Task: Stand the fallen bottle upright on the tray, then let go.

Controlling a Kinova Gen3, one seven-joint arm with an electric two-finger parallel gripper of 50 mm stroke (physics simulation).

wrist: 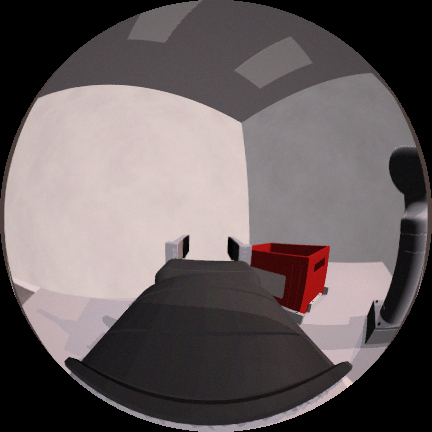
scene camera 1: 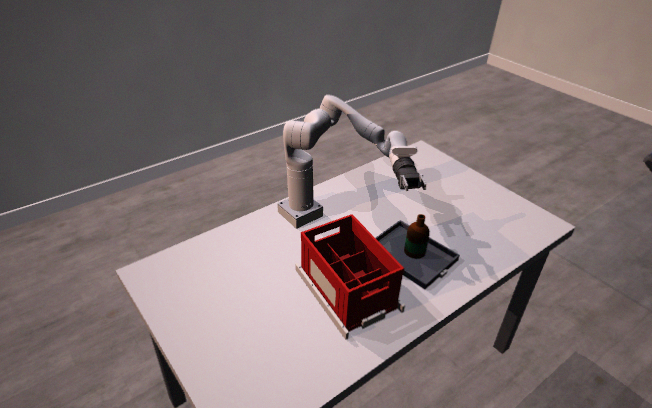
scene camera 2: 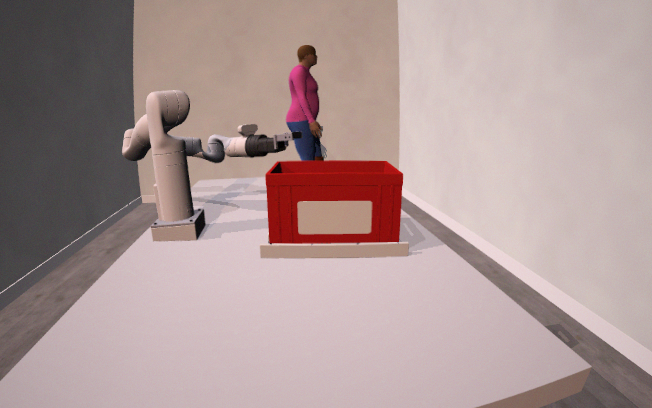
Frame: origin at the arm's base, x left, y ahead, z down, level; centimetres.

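Seen in the pictures: gripper, fingertip midpoint: [wrist: 207,243] [scene camera 1: 416,187] [scene camera 2: 297,135]; arm's base, origin of the base link: [scene camera 1: 301,203] [scene camera 2: 178,216].
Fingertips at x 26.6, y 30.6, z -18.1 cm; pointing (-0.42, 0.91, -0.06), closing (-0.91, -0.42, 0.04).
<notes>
Pixels of each thing's middle, then the offset from my fingertips to it. "pt": a spot on its surface instead. Level surfaces: height alone.
- brown bottle, body centre: [scene camera 1: 418,234] dz +14.2, dx -2.1, dy +6.8 cm
- dark tray, surface spot: [scene camera 1: 438,261] pt dz +21.9, dx +1.8, dy +14.5 cm
- bottle's top, surface spot: [scene camera 2: 319,158] pt dz +6.8, dx -3.4, dy +6.9 cm
- red crate, body centre: [scene camera 2: 333,204] [scene camera 1: 348,270] [wrist: 282,272] dz +13.7, dx -31.6, dy +10.2 cm
- white table, its level: dz +22.5 cm
The brown bottle [scene camera 1: 417,241] with a green band stands upright on the dark tray [scene camera 1: 438,261] in scene view 1, apart from the gripper. In scene view 2 a bit of the bottle's top [scene camera 2: 319,158] shows above the crate's rim; the rest of it and the tray are hidden there. The bottle does not show in the wrist view. My gripper [scene camera 1: 414,187] [scene camera 2: 292,140] [wrist: 207,243] is open and empty, level, higher than the bottle and back from it on the far side of the tray in scene view 1.
A red crate [scene camera 1: 372,302] [scene camera 2: 335,178] [wrist: 296,280] with dividers stands right beside the tray, with low pale rails at its foot. The arm's base stands on the white table [scene camera 1: 225,300] behind the crate. A person in pink [scene camera 2: 303,95] stands beyond the table.
</notes>
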